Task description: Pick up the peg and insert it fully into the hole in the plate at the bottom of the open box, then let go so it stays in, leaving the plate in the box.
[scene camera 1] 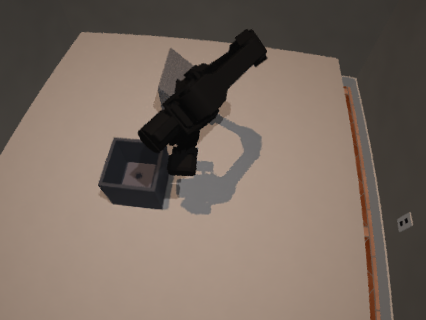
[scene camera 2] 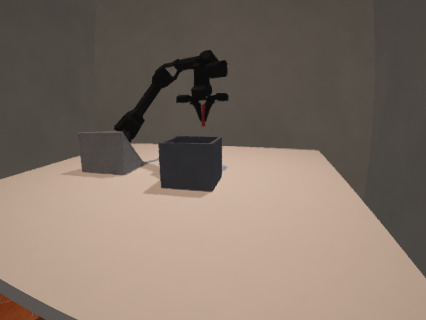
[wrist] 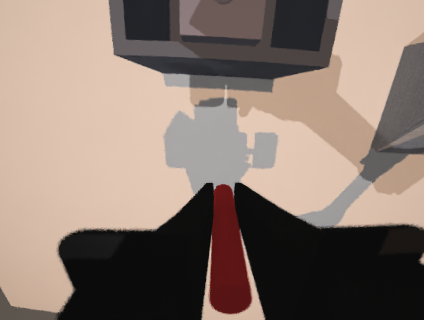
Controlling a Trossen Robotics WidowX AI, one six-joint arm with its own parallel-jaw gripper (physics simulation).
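Seen in the pictures: gripper, fingertip midpoint: [scene camera 2: 203,121] [wrist: 223,189]; arm's base at its link origin: [scene camera 2: 119,145].
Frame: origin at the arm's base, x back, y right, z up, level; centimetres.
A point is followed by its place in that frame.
The red peg [scene camera 2: 203,115] @(z 10.6, x -33.0, y -5.5 cm) [wrist: 227,250] @(z 13.2, x -33.1, y -5.2 cm) is held upright between the fingertips, its lower end pointing down; it does not show in scene camera 1. My gripper [scene camera 2: 203,119] @(z 8.5, x -33.0, y -5.2 cm) [wrist: 223,189] @(z 8.5, x -33.0, y -5.2 cm) is shut on the peg and hangs above the table, higher than the box rim and outside the box, on its right side in scene camera 1. The dark open box [scene camera 1: 135,196] @(z -1.3, x -40.4, y 9.7 cm) [scene camera 2: 186,165] @(z -2.6, x -32.3, y 18.8 cm) [wrist: 150,51] @(z 3.8, x -38.1, y 3.4 cm) stands upright on the table. The pale square plate [scene camera 1: 146,181] @(z -4.2, x -34.1, y 8.1 cm) [wrist: 225,25] @(z -4.2, x -32.1, y 7.4 cm) lies on its bottom, with the dark hole [scene camera 1: 139,175] @(z -5.4, x -31.6, y 10.9 cm) near its middle.
A grey wedge-shaped block [scene camera 1: 172,72] @(z 3.9, x 4.8, y 3.8 cm) [scene camera 2: 102,152] @(z -1.6, x 4.1, y 6.7 cm) [wrist: 400,100] @(z -7.8, x -5.9, y -0.3 cm) stands near the arm, apart from the box. The arm's shadow falls on the table [scene camera 1: 250,250] @(z -10.0, x -52.2, y -23.6 cm) [scene camera 2: 225,240] @(z -10.0, x -46.0, y 45.6 cm) beside the box. A socket plate [scene camera 1: 405,221] is at the far right of scene camera 1.
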